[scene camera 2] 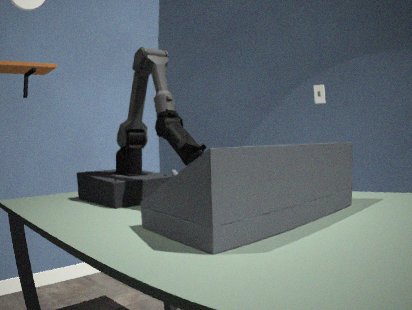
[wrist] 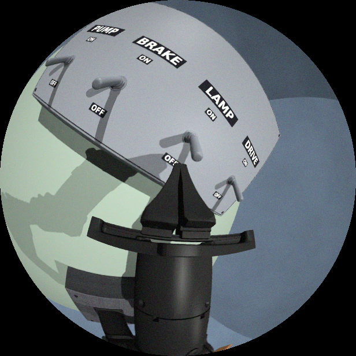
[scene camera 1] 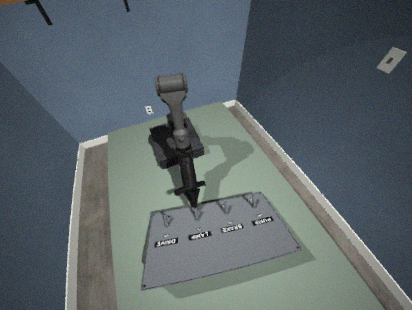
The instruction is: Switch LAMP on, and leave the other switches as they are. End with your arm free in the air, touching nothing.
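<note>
The grey sloped switch panel [scene camera 1: 215, 260] [scene camera 2: 280, 185] [wrist: 150, 100] has a row of levers. The LAMP lever [scene camera 1: 197, 213] [wrist: 195, 147] leans to its OFF side, away from its ON label. The DRIVE lever [scene camera 1: 167, 219] [wrist: 232, 184], BRAKE lever [scene camera 1: 224, 206] [wrist: 111, 83] and PUMP lever [scene camera 1: 251, 200] [wrist: 62, 60] also stand at OFF. My gripper [scene camera 1: 194, 205] [wrist: 178, 169] is shut and empty. Its tips are at the panel's lower edge, beside the LAMP OFF label and just short of the LAMP lever in the wrist view. In scene camera 2 the panel hides the tips and most levers.
The panel stands on a green table [scene camera 1: 135, 185] [scene camera 2: 280, 270], in front of the arm's dark base block [scene camera 1: 162, 157] [scene camera 2: 100, 190]. Blue walls surround the table, and an orange shelf [scene camera 2: 30, 67] hangs on one.
</note>
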